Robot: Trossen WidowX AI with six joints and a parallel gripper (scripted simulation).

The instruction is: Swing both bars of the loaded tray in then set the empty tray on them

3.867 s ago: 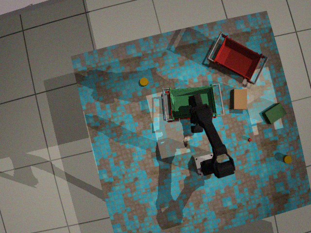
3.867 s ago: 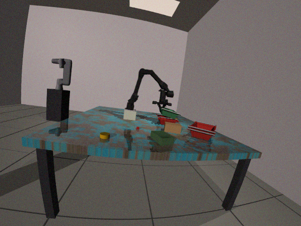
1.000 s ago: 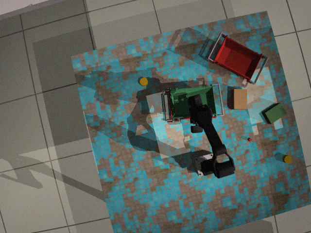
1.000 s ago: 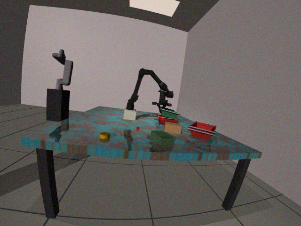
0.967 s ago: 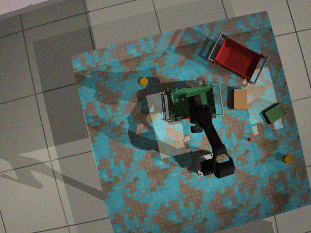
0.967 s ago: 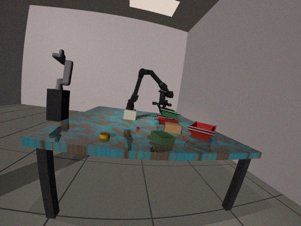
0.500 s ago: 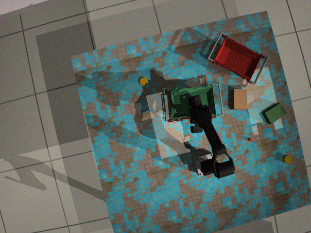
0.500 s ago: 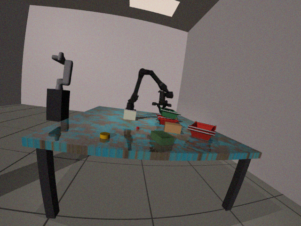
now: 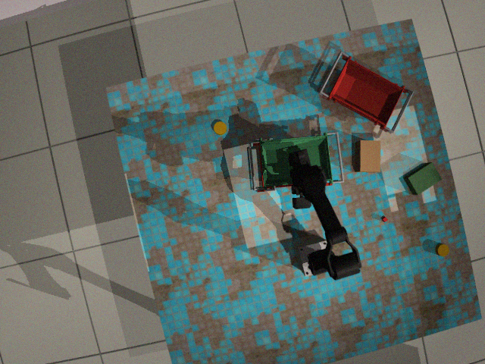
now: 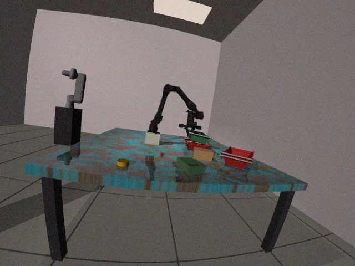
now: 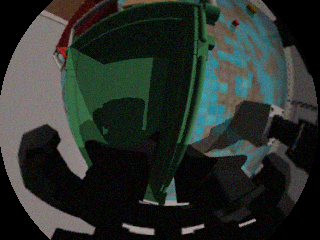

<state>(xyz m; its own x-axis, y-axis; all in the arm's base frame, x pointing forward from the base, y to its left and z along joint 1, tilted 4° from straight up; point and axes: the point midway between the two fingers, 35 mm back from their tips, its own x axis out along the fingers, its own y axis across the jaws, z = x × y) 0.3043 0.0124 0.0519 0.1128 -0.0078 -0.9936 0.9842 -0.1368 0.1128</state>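
Now: gripper tip 70 mm short of the green tray, 30 mm below it and 10 mm to the left of it. Also, from my gripper tip: tan box: 310 mm to the right, 60 mm below, 20 mm ahead; small red cube: 330 mm to the right, 230 mm behind, 80 mm below; green block: 520 mm to the right, 110 mm behind, 70 mm below.
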